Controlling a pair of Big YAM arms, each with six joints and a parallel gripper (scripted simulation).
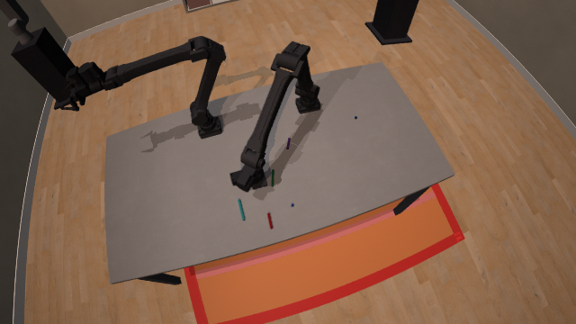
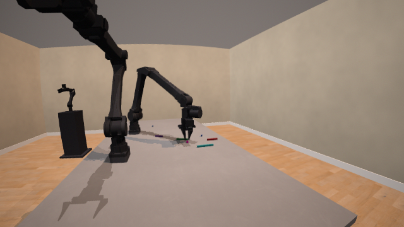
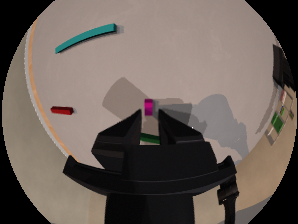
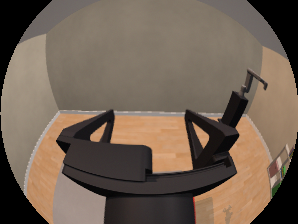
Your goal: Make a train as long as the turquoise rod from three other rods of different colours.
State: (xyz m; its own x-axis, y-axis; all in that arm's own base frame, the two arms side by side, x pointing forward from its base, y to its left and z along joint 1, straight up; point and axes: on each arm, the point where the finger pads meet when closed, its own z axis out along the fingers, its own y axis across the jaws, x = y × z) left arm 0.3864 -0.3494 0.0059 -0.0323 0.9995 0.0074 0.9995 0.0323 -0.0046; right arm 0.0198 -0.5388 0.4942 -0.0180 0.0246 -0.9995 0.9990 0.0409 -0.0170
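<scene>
Now: left hand 2 cm above the magenta rod. Also, from my left hand: turquoise rod: 11 cm to the right, 9 cm ahead, 2 cm below; then red rod: 17 cm ahead, 2 cm below; then green rod: 7 cm to the left, 2 cm below, 2 cm behind.
</scene>
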